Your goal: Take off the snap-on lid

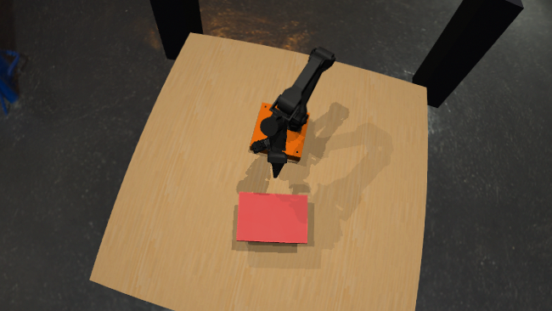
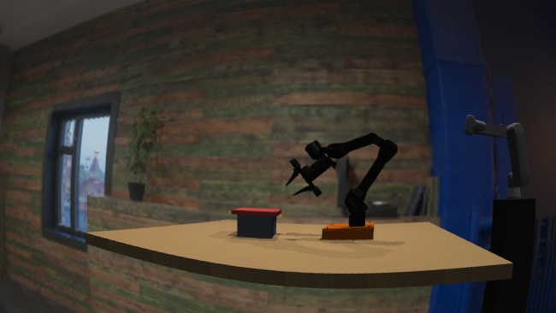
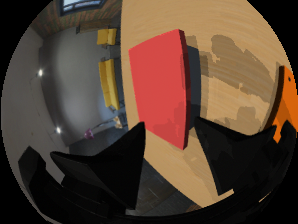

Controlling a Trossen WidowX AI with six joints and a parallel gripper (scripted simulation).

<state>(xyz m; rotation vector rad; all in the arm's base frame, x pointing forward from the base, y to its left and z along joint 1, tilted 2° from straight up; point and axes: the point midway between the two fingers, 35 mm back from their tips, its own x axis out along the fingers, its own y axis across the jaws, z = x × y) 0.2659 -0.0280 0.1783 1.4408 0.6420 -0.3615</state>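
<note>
Right now my gripper tip is 13 cm short of the red lid, 9 cm above it and 3 cm to the right of it. Round my gripper tip: storage box: 14 cm below, 13 cm ahead, 3 cm to the left.
</note>
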